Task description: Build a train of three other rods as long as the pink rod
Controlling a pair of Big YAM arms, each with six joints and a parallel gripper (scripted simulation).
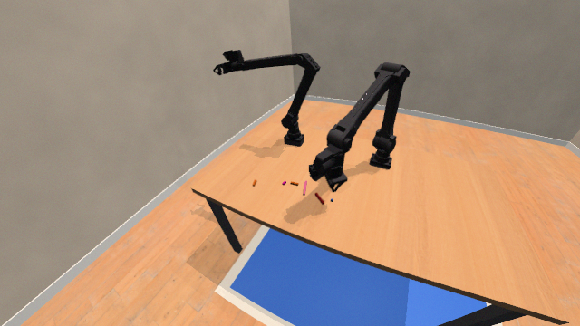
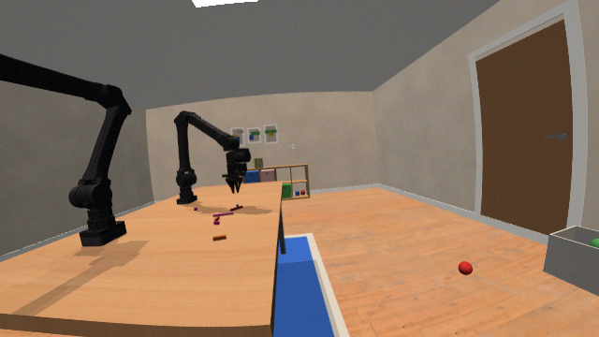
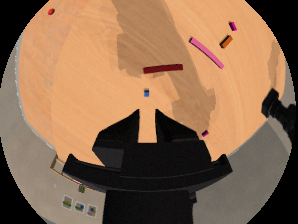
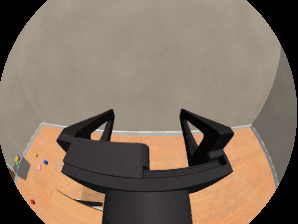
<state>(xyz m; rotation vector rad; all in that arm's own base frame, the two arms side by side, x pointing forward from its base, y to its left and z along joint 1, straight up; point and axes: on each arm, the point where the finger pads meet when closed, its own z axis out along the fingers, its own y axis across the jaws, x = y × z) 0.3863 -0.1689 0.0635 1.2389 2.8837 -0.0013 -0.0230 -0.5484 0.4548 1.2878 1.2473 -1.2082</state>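
Now: the tiny blue rod 7 cm below my left hand. Round my left hand: red rod (7 cm below, 5 cm to the right, 1 cm ahead); then pink rod (15 cm to the right, 7 cm below, 2 cm behind).
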